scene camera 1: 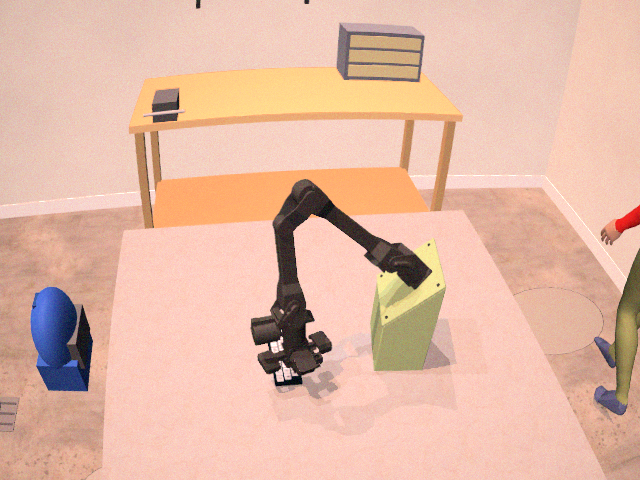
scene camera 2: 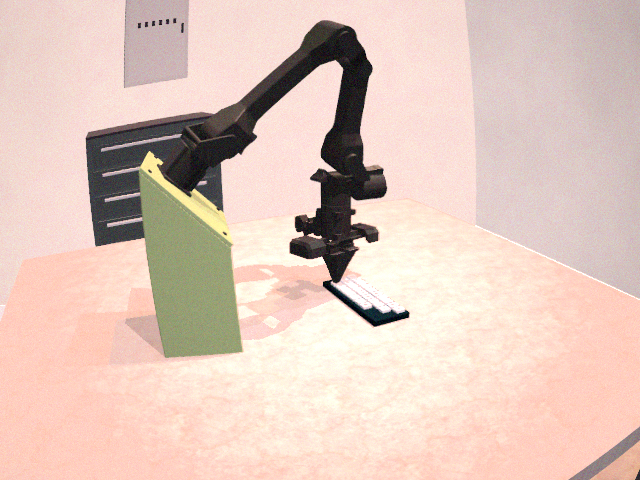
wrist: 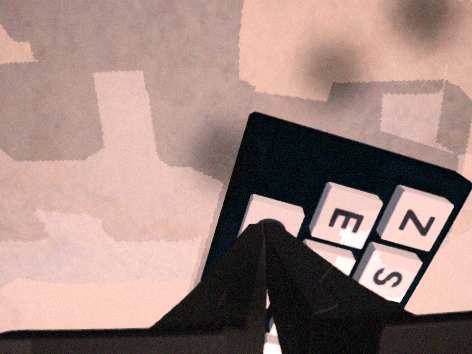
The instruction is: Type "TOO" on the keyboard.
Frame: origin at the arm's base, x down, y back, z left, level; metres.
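Seen in the pictures: gripper, fingertip midpoint: (scene camera 1: 295, 371) (scene camera 2: 335, 282) (wrist: 262, 236); arm's base, link origin: (scene camera 1: 418, 275) (scene camera 2: 172, 180).
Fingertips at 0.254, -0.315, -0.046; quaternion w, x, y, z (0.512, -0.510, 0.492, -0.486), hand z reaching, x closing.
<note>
Offsets run from my fingertips to a thing's top centre, as dx, dy, dz. Level surfaces: height alone.
The keyboard @(+0.000, +0.004, -0.079) (scene camera 1: 295, 381) (scene camera 2: 379, 316) (wrist: 280, 150) is a dark slab with rows of white keys, lying flat on the table. My gripper (scene camera 1: 305, 363) (scene camera 2: 337, 280) (wrist: 262, 236) is shut and empty, pointing down with its tips at one end of the keyboard. In the wrist view the tips cover the lower part of a white key @(+0.000, -0.002, +0.002) (wrist: 275, 207); a dark curved stroke shows above them, and the rest of its letter is hidden. Beside it are the E key @(+0.000, -0.025, +0.005) (wrist: 347, 215), the Z key @(+0.000, -0.047, +0.003) (wrist: 417, 220) and the S key @(+0.000, -0.040, -0.017) (wrist: 387, 275). No T can be read. Whether the tips press the key cannot be told.
A yellow-green pedestal (scene camera 1: 403, 335) (scene camera 2: 193, 279) on the pale table @(dx +0.017) (scene camera 1: 180, 423) (scene camera 2: 413, 403) bears the arm's base. A wooden workbench (scene camera 1: 289, 98) with a drawer box (scene camera 1: 384, 55) stands behind. A blue object (scene camera 1: 54, 325) stands left of the table; a person's legs (scene camera 1: 625, 335) show at right.
</note>
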